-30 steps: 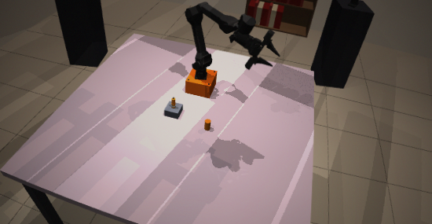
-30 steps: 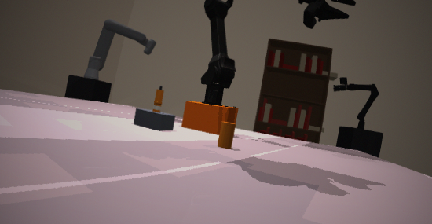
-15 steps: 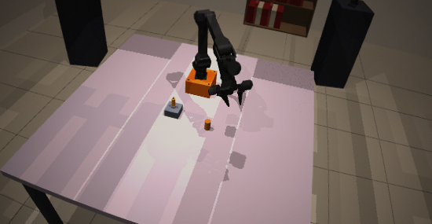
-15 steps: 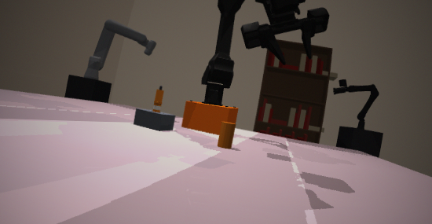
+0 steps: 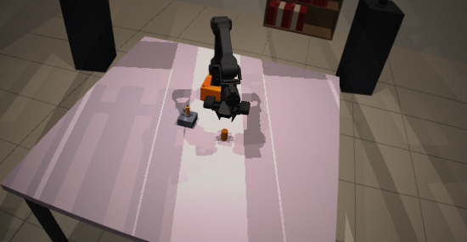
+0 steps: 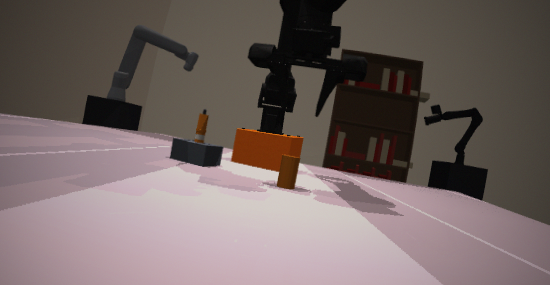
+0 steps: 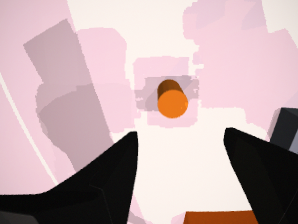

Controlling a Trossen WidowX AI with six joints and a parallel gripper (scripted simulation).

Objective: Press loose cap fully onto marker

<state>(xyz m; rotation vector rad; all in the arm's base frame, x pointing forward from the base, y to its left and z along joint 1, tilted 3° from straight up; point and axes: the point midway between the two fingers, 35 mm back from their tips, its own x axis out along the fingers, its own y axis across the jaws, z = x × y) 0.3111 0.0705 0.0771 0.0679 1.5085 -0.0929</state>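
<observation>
The orange cap is 90 mm below my gripper tip and 10 mm behind it. Round my gripper tip: holder block: 180 mm to the right, 100 mm below, 90 mm behind.
</observation>
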